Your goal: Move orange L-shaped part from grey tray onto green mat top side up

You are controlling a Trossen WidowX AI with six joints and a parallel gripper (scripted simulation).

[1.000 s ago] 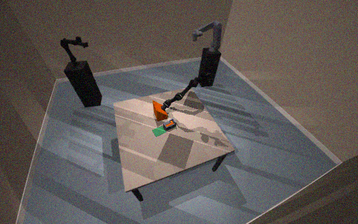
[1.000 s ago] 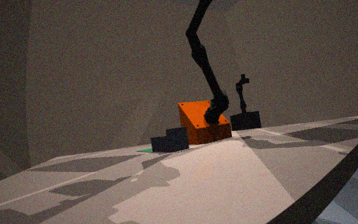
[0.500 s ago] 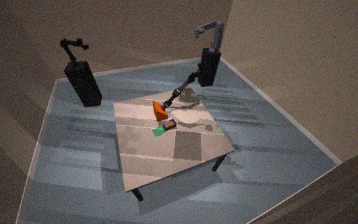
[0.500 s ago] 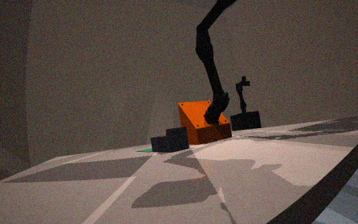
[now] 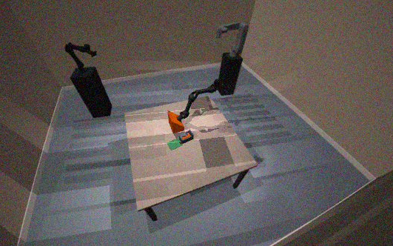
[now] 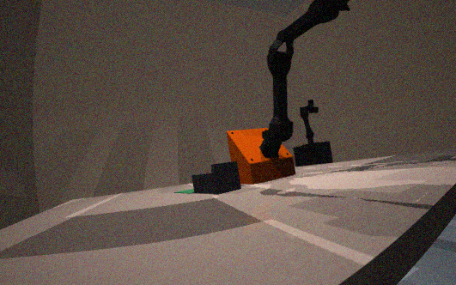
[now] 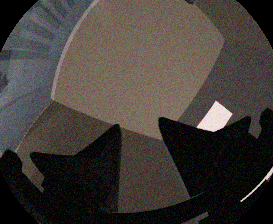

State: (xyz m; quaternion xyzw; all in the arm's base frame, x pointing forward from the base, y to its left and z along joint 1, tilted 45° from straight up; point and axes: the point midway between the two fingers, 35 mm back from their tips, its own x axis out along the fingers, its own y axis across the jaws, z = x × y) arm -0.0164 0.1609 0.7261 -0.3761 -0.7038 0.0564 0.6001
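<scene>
Right now my gripper tip is 31 cm short of the orange L-shaped part, 60 cm to the left of it and 46 cm above it. Round my gripper tip: green mat 36 cm ahead, 75 cm to the right, 52 cm below.
</scene>
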